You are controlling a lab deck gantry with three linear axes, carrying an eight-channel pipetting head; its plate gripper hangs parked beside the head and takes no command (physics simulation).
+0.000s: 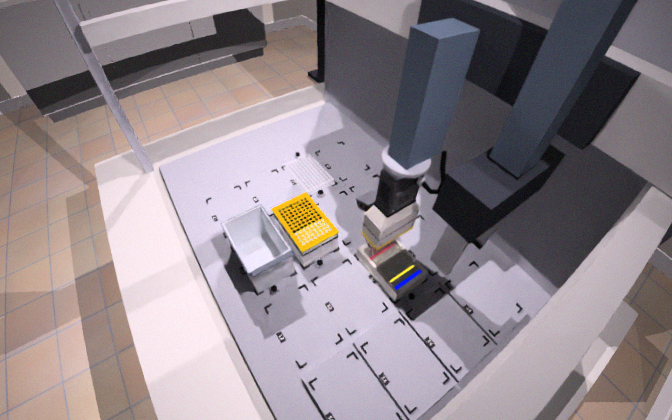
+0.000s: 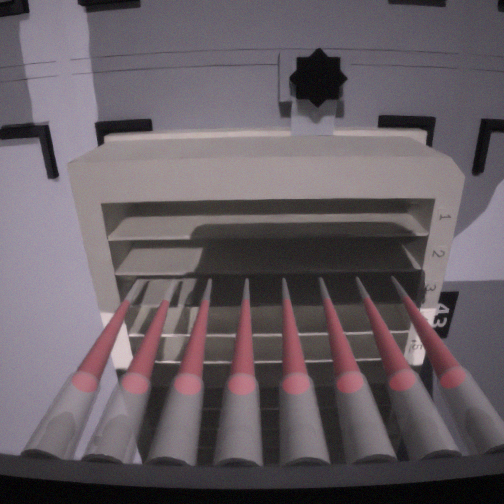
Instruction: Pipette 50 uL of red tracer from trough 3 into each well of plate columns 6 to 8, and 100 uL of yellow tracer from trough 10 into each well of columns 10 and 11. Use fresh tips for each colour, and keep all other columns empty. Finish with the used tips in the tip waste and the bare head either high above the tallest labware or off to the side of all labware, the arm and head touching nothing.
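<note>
A grey wall [image 1: 549, 235] is visible to me.
</note>
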